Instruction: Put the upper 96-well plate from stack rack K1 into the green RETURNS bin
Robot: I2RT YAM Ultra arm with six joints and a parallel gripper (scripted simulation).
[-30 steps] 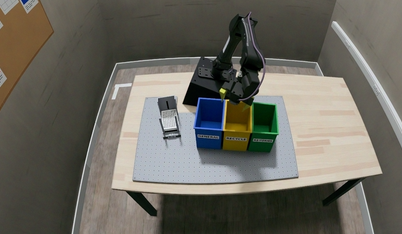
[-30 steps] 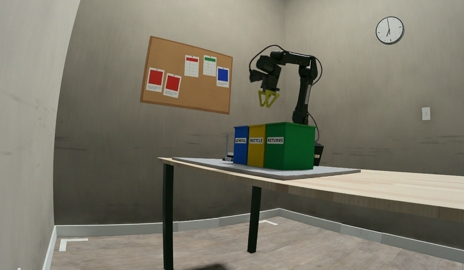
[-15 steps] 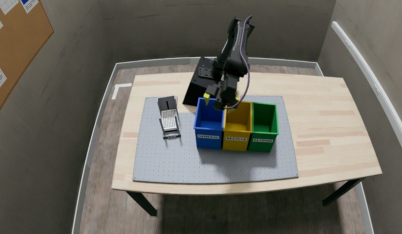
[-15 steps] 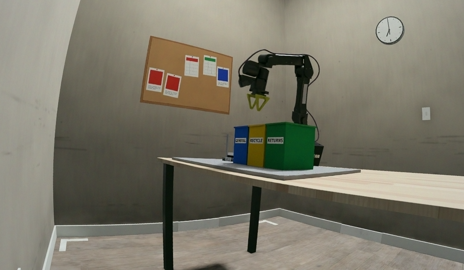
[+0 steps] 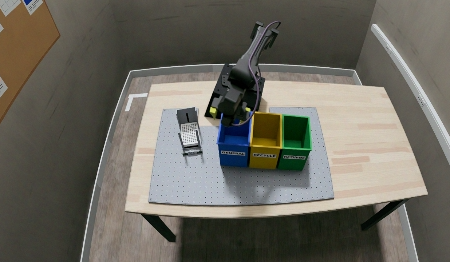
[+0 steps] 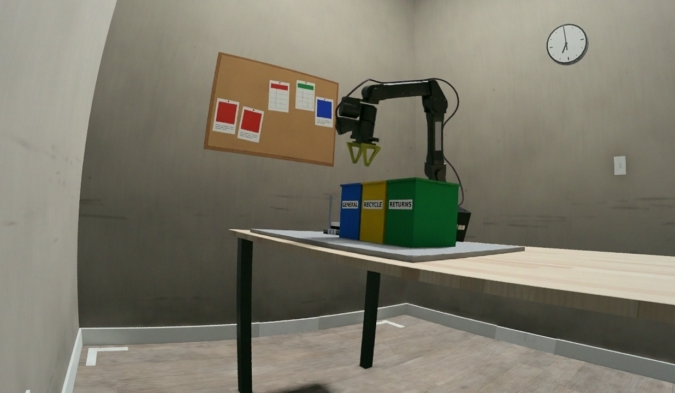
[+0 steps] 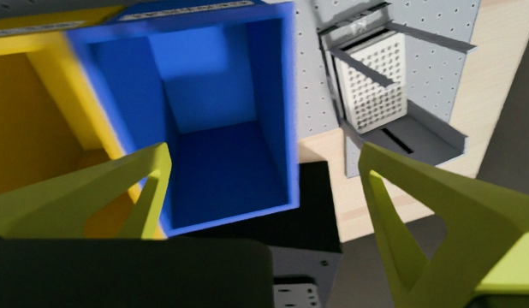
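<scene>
The white 96-well plate lies 11 cm behind my hand, 18 cm to the right of it and 22 cm below it. From my hand the other things lie so: yellow recycle bin (1 cm behind, 16 cm to the left, 17 cm below); then dark plate (11 cm behind, 18 cm to the right, 23 cm below); then blue general bin (3 cm behind, 3 cm to the left, 17 cm below).
</scene>
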